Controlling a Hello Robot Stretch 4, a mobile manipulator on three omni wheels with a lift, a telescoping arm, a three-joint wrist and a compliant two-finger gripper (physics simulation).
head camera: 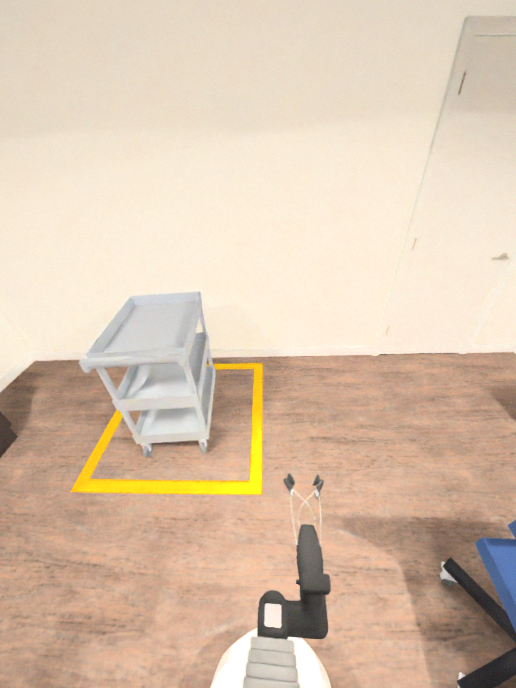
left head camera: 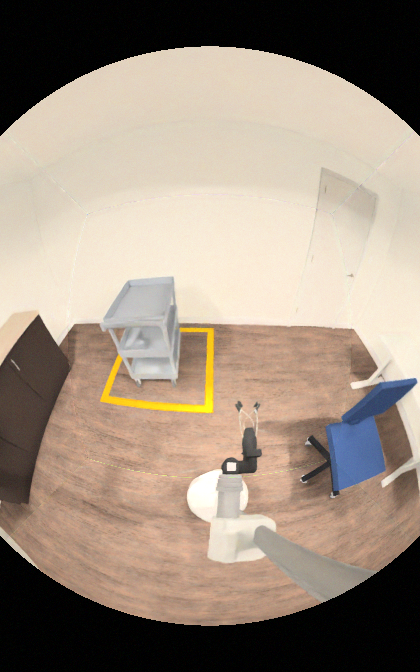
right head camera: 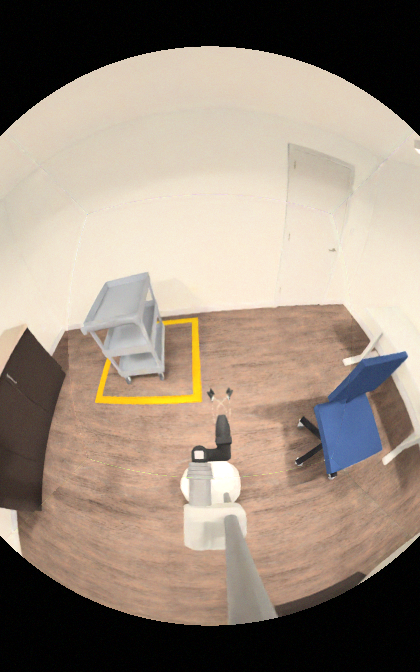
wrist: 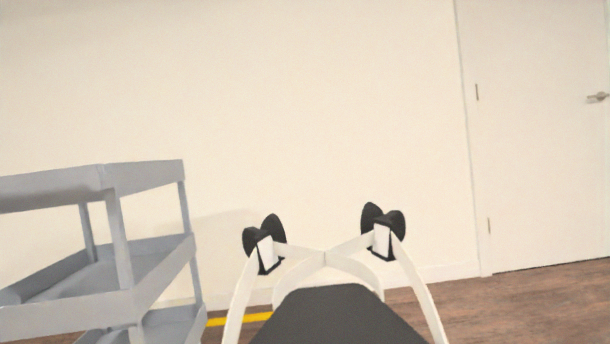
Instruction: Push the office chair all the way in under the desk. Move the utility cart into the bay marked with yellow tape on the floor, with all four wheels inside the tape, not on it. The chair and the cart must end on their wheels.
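Frame: origin at the robot's base, x ahead, y left, z up, level; centimetres.
Seen in the pictures: gripper, between the fingertips: (head camera: 303,474) (wrist: 322,226).
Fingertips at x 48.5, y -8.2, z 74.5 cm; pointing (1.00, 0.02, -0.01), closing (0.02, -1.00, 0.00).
Observation:
A point is followed by its place in that frame.
The grey utility cart (head camera: 155,327) @(z 76.7, x 126.1, y 70.2 cm) (left head camera: 142,302) (right head camera: 120,300) (wrist: 70,315) @(z 47.0, x 96.7, y 59.1 cm) stands upright at the back left, over the yellow tape bay (head camera: 256,433) @(z -2.6, x 113.4, y 14.4 cm) (left head camera: 210,370) (right head camera: 197,360) (wrist: 257,317) @(z -2.6, x 182.8, y 35.3 cm). Its two near wheels show inside the tape; its far wheels are hidden. My gripper (head camera: 303,484) @(z 74.5, x 48.5, y -8.2 cm) (left head camera: 248,406) (right head camera: 220,393) (wrist: 322,226) @(z 74.5, x 48.5, y -8.2 cm) is open and empty, in front and to the right of the cart, apart from it. The blue office chair (head camera: 502,561) @(z 44.4, x 36.8, y -75.5 cm) (left head camera: 356,452) (right head camera: 350,435) stands upright at the right, beside the white desk (left head camera: 400,472) (right head camera: 400,452). Its backrest is near the desk's edge.
A dark cabinet (left head camera: 30,395) (right head camera: 30,420) stands along the left wall. The back wall with a closed door (head camera: 455,222) @(z 113.8, x 205.3, y -120.2 cm) (left head camera: 325,260) (right head camera: 310,235) (wrist: 540,150) @(z 64.1, x 205.9, y -128.9 cm) lies behind the bay. A dark object (right head camera: 325,595) shows at the bottom right of the right head view.

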